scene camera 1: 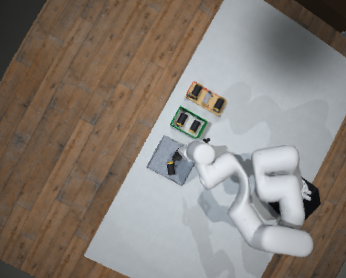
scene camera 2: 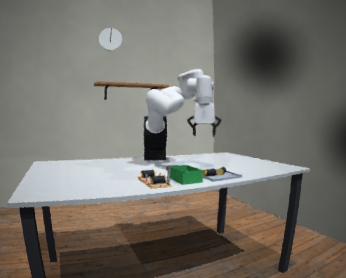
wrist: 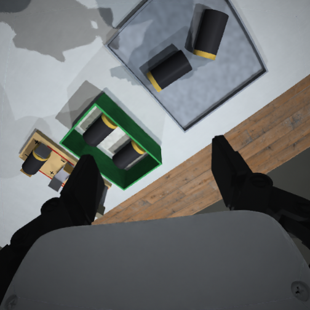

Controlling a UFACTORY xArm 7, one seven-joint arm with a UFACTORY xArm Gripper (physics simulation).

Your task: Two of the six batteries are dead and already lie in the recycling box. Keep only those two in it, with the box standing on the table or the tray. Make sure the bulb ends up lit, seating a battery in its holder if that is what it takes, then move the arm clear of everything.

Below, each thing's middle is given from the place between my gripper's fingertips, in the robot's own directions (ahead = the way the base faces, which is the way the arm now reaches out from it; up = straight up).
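Labels:
From my hand, the green recycling box point(wrist: 127, 129) is 2 cm ahead, 11 cm to the right and 17 cm below. There is also the grey tray point(scene camera 1: 166, 148), which is 8 cm to the left of my hand and 20 cm below it.

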